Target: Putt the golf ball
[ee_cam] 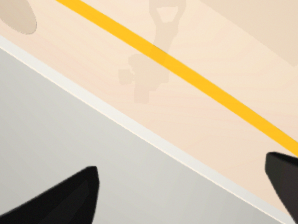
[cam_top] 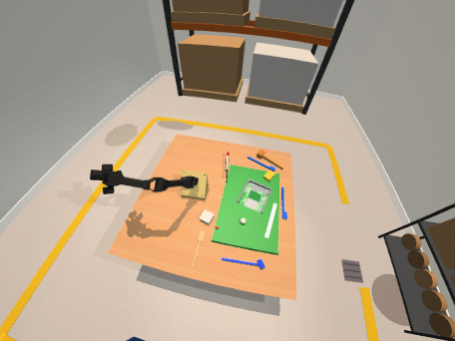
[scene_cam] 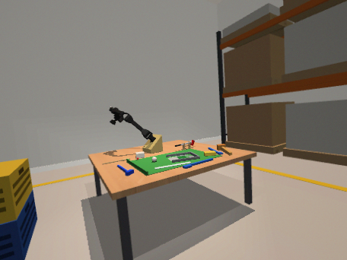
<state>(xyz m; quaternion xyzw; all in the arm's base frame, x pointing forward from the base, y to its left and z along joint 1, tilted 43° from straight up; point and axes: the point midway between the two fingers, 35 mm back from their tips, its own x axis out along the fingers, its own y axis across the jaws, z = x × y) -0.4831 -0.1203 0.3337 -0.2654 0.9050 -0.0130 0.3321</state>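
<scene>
My gripper tip is 930 mm short of the white golf ball, 310 mm above it and 150 mm to the right of it. From my gripper tip the other things lie so: white rail: 1150 mm ahead, 330 mm below, 230 mm to the left; green mat: 960 mm ahead, 340 mm below, 320 mm to the left; white cube: 660 mm ahead, 320 mm below, 100 mm to the left.
</scene>
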